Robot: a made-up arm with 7 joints.
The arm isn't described. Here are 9 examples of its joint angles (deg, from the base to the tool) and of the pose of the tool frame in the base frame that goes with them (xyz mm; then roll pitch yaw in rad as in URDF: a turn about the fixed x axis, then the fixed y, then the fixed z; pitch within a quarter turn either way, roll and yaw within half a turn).
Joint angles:
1: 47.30 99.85 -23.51 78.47 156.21 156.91 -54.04
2: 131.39 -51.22 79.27 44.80 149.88 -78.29 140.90
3: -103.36 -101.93 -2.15 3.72 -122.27 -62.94 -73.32
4: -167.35 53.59 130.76 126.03 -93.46 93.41 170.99
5: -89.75 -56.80 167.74 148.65 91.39 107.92 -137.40
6: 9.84 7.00 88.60 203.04 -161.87 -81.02 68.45
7: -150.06 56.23 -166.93 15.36 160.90 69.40 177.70
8: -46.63 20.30 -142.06 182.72 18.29 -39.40 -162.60
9: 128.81 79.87 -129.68 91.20 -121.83 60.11 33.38
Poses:
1: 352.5 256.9 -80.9 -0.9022 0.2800 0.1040
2: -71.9 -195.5 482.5 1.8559 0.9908 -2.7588
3: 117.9 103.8 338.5 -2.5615 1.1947 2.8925
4: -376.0 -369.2 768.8 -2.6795 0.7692 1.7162
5: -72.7 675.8 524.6 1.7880 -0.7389 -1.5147
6: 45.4 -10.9 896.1 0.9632 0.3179 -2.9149
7: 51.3 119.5 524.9 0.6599 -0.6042 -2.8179
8: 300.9 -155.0 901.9 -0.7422 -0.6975 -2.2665
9: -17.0 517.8 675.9 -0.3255 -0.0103 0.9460
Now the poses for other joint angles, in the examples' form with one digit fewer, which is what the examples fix.
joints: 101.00 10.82 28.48 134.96 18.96 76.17 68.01
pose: -237 340 876 -2.189 0.047 1.118
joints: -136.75 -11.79 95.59 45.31 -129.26 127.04 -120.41
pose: 245 -254 571 -0.402 0.242 2.812
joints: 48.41 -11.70 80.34 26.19 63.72 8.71 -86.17
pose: -157 248 385 2.898 -0.349 2.756
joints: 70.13 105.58 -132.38 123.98 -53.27 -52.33 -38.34
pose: 421 534 189 -2.279 0.714 -1.628
